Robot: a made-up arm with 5 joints.
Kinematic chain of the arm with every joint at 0, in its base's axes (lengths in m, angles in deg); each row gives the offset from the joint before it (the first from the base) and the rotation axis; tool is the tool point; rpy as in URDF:
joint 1: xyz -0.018 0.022 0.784 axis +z
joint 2: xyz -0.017 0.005 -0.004 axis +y
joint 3: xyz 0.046 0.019 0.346 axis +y
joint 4: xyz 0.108 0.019 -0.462 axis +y
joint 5: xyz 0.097 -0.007 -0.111 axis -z
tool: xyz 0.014 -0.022 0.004 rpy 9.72 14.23 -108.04
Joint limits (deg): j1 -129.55..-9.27 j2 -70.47..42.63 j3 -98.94..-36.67 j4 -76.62..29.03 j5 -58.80..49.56
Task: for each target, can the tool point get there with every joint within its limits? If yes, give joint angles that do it. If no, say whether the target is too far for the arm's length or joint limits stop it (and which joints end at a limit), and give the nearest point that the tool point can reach.
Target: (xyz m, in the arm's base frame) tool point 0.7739 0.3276 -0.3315
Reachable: no: too far | nearest point 0.4489 -0.0171 0.4045 | short by 0.875 m
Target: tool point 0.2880 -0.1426 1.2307
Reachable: yes | joints -33.05 -30.67 -42.49 -48.59 -41.80
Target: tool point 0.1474 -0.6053 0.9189
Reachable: yes | joints -76.52 6.54 -57.24 3.47 -2.37
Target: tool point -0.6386 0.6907 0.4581
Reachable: no: joint limits stop it (at a limit: joint 2, joint 3, joint 4, joint 5) | nearest point -0.3568 0.3871 1.3440 | short by 0.978 m
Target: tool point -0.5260 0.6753 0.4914
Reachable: no: joint limits stop it (at a limit: joint 2, joint 3, joint 4, joint 5) | nearest point -0.3237 0.4152 1.3440 | short by 0.914 m
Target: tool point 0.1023 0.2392 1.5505
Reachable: yes | joints -111.62 -60.22 -86.31 -30.21 -48.35
